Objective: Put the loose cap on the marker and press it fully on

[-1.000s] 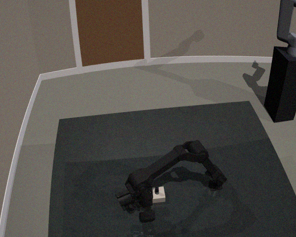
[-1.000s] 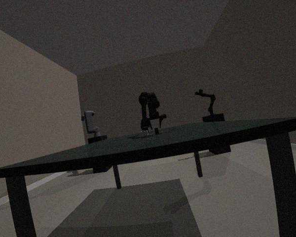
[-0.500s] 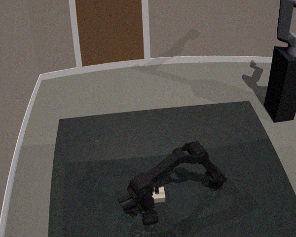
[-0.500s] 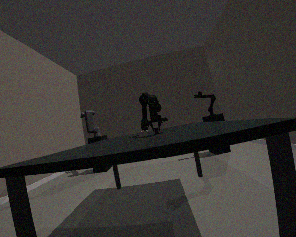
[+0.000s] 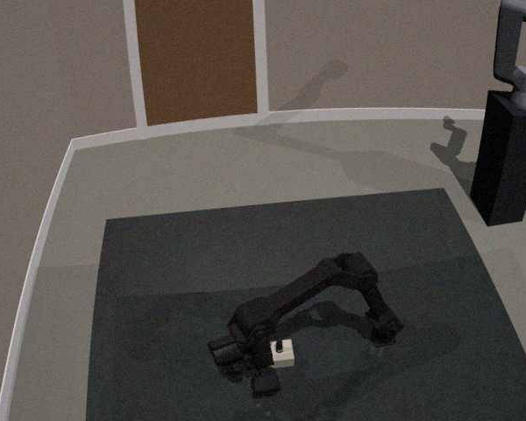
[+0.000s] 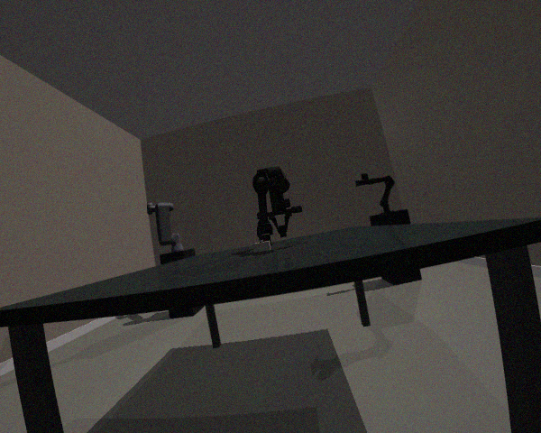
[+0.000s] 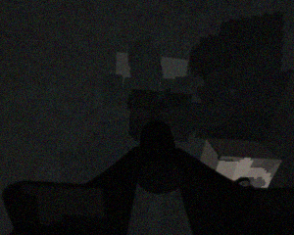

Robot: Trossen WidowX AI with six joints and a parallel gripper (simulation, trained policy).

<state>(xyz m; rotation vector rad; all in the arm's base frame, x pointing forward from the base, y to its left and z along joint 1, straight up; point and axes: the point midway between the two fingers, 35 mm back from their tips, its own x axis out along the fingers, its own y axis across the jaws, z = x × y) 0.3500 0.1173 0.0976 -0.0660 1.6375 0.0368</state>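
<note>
Right now the pale holder block is 5 cm behind my gripper tip, 10 cm to the right of it and 4 cm below it. The rest, counted from my gripper tip: dark cap: 1 cm above.
</note>
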